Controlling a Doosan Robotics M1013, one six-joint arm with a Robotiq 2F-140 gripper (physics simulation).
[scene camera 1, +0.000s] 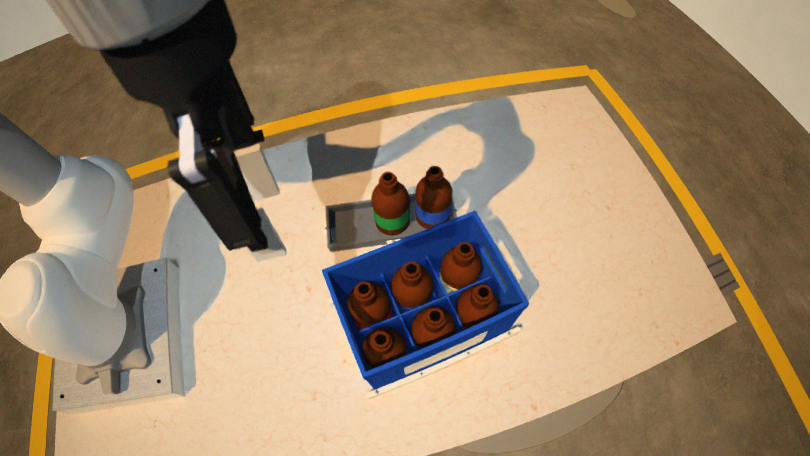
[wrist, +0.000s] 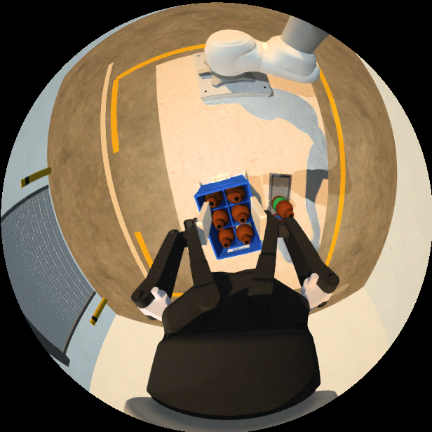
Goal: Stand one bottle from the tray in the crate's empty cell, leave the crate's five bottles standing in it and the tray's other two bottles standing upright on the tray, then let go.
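Where they show: gripper, fingertip midpoint: (scene camera 1: 268, 223); arm's base at its link origin: (scene camera 1: 112, 335).
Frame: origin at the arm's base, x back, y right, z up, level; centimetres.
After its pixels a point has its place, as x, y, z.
Observation:
The blue crate (scene camera 1: 379, 378) @(-53.2, 24.7, 5.4) (wrist: 222, 186) holds six brown bottles, one in each cell, all standing; one at the back left (scene camera 1: 368, 303) @(-55.6, 12.9, 7.6) (wrist: 235, 194) shows a bit of red low down. The grey tray (scene camera 1: 351, 226) @(-57.6, -10.1, -5.9) (wrist: 280, 185) lies beside the crate's long side. A green-banded bottle (scene camera 1: 390, 201) @(-65.7, -5.8, 5.3) (wrist: 283, 206) and a blue-banded bottle (scene camera 1: 433, 198) @(-73.7, -3.8, 4.9) stand upright on it; in the wrist view the blue-banded one is mostly hidden. My gripper (scene camera 1: 268, 226) @(-48.7, 12.9, 37.0) (wrist: 230, 208) is open, with nothing between its fingers. It hangs high above the table, apart from crate and tray.
The arm's base plate (scene camera 1: 153, 317) @(-10.8, -1.3, -0.5) (wrist: 235, 92) is bolted at the left end of the pale table (scene camera 1: 595, 226) @(-109.6, 9.6, -6.4) (wrist: 200, 135). A white strip (scene camera 1: 444, 365) @(-64.6, 25.0, -3.4) runs along the crate's front. The tray's left end bears no bottle. A yellow line (scene camera 1: 430, 90) surrounds the table on the floor.

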